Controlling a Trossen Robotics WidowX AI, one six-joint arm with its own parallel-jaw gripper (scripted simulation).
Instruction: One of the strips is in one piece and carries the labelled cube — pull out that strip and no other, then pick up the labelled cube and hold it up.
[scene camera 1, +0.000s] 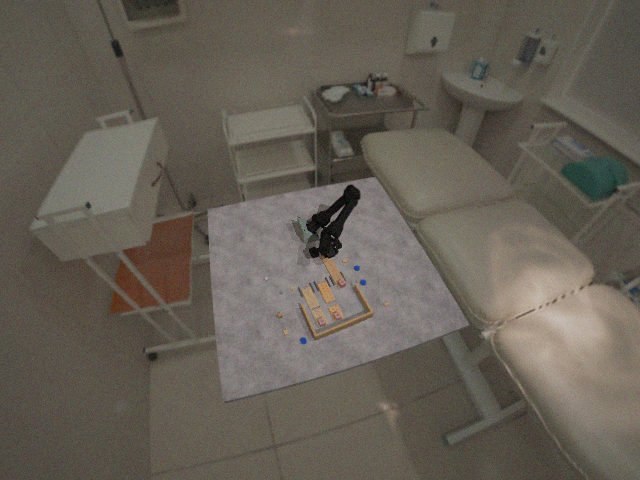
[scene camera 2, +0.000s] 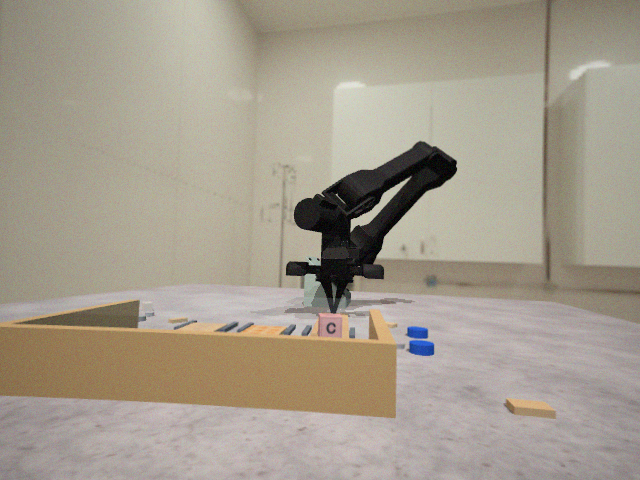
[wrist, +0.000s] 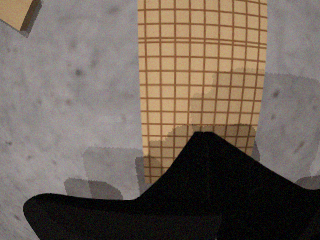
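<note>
My gripper, in sight. Orange gridded strip, visible. Wooden u-shaped frame, visible too.
</note>
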